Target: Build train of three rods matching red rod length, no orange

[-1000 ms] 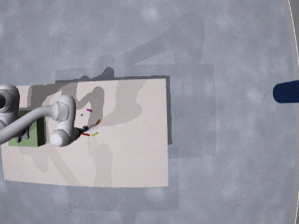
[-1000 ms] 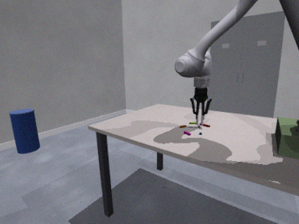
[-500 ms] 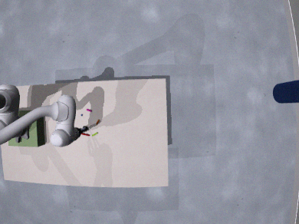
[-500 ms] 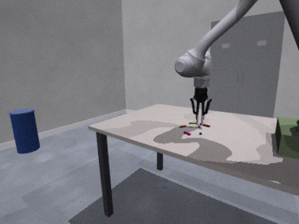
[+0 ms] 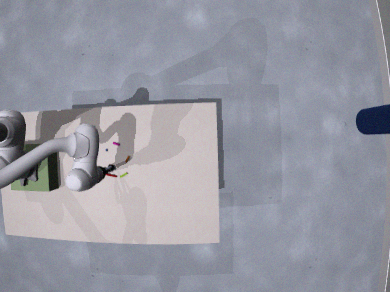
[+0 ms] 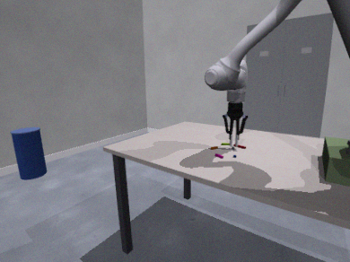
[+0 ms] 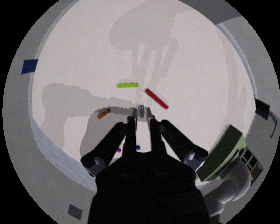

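Now: hand 5 cm above the grey rod. From my hand the other things lie so: orange rod: 8 cm ahead, 7 cm to the left, 5 cm below; lime rod: 7 cm ahead, 3 cm to the right, 5 cm below; red rod: 1 cm behind, 5 cm to the right, 5 cm below.
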